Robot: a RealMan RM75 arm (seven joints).
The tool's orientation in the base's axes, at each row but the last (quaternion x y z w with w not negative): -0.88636, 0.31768, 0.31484, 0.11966; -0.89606, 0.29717, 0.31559, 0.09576; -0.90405, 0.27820, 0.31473, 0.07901; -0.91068, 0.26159, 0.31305, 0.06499; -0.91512, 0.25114, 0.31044, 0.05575; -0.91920, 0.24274, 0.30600, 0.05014
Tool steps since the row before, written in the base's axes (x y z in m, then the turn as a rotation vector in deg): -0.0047, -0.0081, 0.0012, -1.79, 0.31, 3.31; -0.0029, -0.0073, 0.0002, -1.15, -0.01, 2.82; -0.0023, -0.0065, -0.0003, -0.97, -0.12, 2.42; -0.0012, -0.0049, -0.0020, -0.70, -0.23, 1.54; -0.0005, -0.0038, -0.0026, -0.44, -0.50, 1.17; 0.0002, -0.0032, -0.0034, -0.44, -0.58, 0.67
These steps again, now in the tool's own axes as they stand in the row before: 0.0004, 0.0092, -0.0020, -3.32, 0.86, -1.57; 0.0015, 0.0076, -0.0013, -2.47, 0.73, -1.63; 0.0016, 0.0067, -0.0006, -2.06, 0.71, -1.44; 0.0025, 0.0047, 0.0009, -1.30, 0.63, -0.91; 0.0028, 0.0034, 0.0014, -0.78, 0.71, -0.83; 0.0035, 0.0025, 0.0019, -0.46, 0.76, -0.44
